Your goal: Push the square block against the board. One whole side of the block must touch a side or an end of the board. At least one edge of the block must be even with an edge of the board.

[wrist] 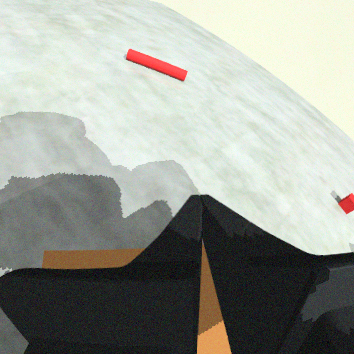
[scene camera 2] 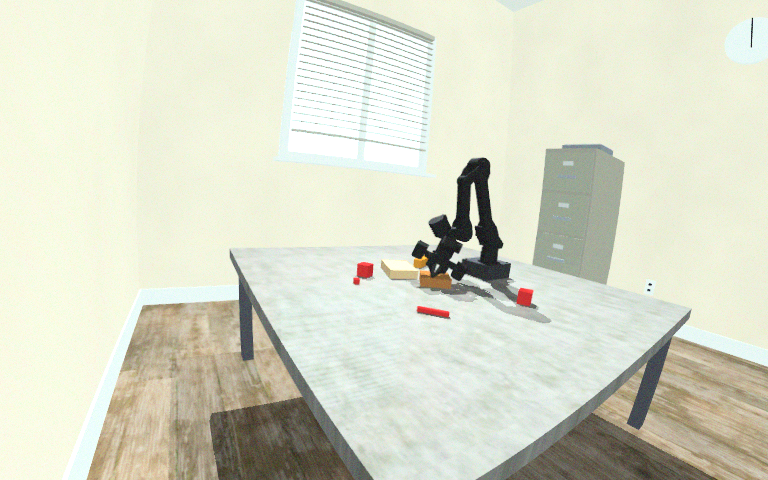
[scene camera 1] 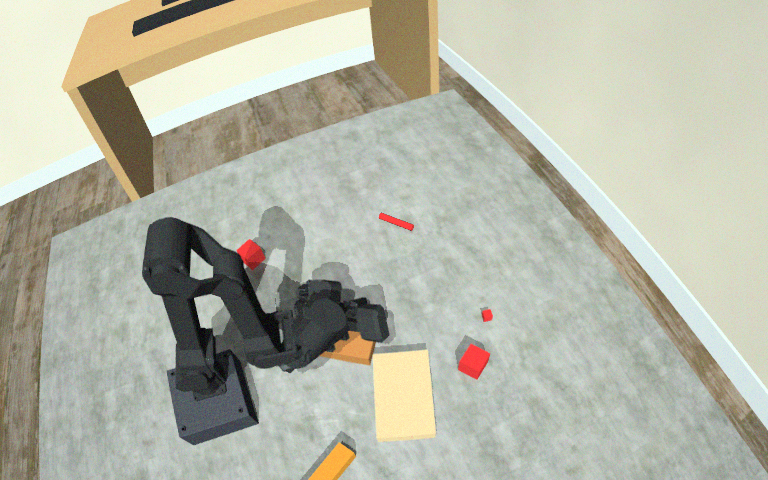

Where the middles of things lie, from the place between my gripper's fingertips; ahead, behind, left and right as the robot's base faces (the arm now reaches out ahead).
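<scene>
Relative to the pale board point(scene camera 1: 404, 409), my gripper is at present 3 cm above and 20 cm to the left of it.
</scene>
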